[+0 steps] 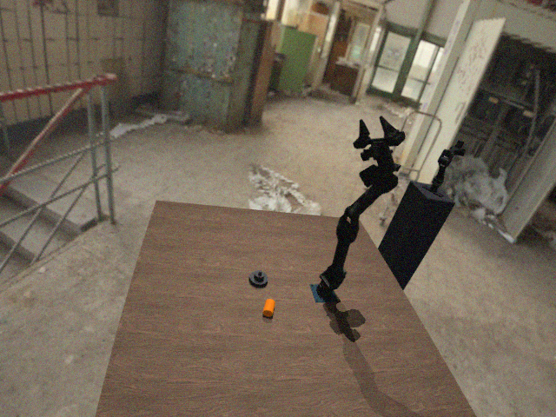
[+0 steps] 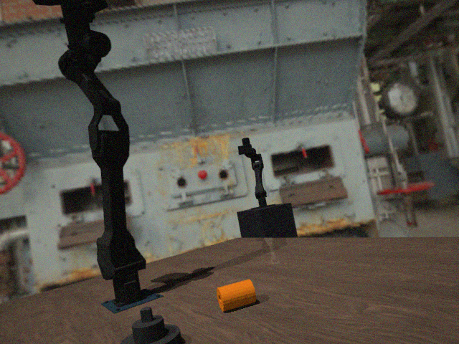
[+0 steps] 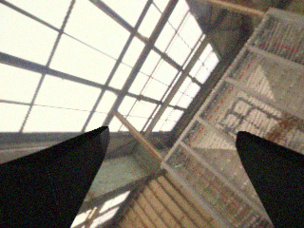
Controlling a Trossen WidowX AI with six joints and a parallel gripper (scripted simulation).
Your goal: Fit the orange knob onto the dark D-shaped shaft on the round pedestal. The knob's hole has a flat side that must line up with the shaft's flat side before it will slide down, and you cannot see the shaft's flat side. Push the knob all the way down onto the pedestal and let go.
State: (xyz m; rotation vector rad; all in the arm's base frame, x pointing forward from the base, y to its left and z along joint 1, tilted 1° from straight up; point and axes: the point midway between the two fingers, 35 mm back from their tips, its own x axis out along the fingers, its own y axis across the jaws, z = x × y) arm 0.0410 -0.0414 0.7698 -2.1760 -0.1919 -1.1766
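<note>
My gripper tip is now 78 cm above the orange knob, 21 cm short of it and 16 cm to the right of it. From my gripper tip the other things lie so: dark round pedestal 77 cm below, 24 cm ahead.
</note>
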